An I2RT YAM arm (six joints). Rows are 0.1 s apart.
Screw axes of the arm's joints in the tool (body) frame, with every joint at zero. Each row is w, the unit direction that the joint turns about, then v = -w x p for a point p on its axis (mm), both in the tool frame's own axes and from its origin. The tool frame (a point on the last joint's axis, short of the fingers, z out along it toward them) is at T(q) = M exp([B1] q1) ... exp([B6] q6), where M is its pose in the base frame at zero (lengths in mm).
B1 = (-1, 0, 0, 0, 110.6, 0)
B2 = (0, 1, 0, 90.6, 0, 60)
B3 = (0, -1, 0, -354.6, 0, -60)
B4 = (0, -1, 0, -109.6, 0, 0)
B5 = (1, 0, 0, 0, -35.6, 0)
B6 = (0, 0, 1, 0, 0, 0)
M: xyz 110.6 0 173.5 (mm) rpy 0 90 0 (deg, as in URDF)
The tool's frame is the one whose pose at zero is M.
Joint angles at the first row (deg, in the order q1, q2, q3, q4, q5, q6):
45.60 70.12 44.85 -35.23 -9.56 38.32
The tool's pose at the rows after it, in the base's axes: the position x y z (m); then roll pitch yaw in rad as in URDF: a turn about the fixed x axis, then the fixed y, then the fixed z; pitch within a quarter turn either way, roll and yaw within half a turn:
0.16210 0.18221 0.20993 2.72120 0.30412 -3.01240
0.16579 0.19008 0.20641 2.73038 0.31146 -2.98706
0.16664 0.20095 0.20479 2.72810 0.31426 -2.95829
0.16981 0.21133 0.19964 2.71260 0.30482 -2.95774
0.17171 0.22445 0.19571 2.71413 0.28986 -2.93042
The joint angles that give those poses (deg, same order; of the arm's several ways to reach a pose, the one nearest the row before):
47.18 73.98 46.17 -33.78 -7.97 38.06
47.82 76.26 47.02 -32.46 -7.71 37.16
49.27 78.41 48.24 -31.35 -7.82 36.95
50.11 81.06 49.08 -29.29 -8.44 37.91
51.46 84.23 51.00 -28.75 -8.95 37.97

